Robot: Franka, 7 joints.
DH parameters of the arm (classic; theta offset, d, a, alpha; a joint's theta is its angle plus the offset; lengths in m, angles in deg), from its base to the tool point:
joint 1: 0 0.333 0 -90
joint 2: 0 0 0 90
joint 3: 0 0.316 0.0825 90
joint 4: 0 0 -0.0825 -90
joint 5: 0 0.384 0 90
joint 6: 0 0 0.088 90
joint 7: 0 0.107 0 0
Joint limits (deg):
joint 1: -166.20..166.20
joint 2: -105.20..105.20
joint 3: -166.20..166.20
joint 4: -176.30..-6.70
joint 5: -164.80..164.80
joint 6: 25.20..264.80
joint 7: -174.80..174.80
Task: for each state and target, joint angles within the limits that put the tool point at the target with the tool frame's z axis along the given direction. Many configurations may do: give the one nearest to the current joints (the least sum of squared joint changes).
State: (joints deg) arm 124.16 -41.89 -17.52 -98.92 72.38 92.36 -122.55
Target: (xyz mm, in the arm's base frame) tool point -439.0 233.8 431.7 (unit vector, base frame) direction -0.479 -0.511 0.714
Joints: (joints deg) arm 137.47 4.61 1.22 -136.16 123.73 57.46 -122.55
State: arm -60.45 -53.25 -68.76 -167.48 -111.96 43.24 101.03
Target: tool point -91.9 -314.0 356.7 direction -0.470 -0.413 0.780
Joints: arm -56.33 -19.65 -43.54 -176.25 -163.35 48.62 101.03
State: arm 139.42 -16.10 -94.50 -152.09 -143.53 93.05 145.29
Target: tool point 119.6 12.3 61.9 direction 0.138 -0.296 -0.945
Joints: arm 115.81 -36.01 -144.89 -176.30 -142.95 127.92 145.29
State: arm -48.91 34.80 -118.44 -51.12 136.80 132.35 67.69
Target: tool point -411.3 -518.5 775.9 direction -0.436 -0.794 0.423
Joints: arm -77.31 50.45 -97.45 -63.32 157.77 151.08 67.69
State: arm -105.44 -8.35 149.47 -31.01 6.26 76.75 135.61
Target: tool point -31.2 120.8 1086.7 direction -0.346 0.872 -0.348
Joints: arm -82.64 3.93 163.85 -6.85 29.50 71.77 135.61
